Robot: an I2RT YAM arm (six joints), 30 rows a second.
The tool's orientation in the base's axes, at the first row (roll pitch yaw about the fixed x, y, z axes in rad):
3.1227, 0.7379, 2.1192
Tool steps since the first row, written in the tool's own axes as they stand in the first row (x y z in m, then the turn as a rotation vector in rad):
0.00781, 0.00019, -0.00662, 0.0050, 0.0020, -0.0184
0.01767, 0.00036, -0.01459, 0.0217, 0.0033, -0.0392
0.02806, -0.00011, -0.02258, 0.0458, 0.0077, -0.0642
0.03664, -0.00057, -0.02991, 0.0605, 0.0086, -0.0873
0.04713, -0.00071, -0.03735, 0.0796, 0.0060, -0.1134
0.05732, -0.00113, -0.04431, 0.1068, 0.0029, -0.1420
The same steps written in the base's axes. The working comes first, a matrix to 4 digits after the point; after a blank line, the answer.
The tool's axes in the first row as the columns of a matrix, in the base's axes (used below as rounded here):
-0.3857, 0.8466, 0.3668
0.6314, 0.5321, -0.5641
-0.6727, 0.0140, -0.7398

-0.00528, 0.00877, -0.00035, -0.0070, 0.0146, 0.0103
-0.01186, 0.01958, -0.00109, -0.0200, 0.0376, 0.0144
-0.01920, 0.03040, -0.00217, -0.0347, 0.0692, 0.0168
-0.02559, 0.03970, -0.00253, -0.0481, 0.0920, 0.0240
-0.03248, 0.05045, -0.00408, -0.0672, 0.1174, 0.0304
-0.03932, 0.06059, -0.00579, -0.0908, 0.1491, 0.0332

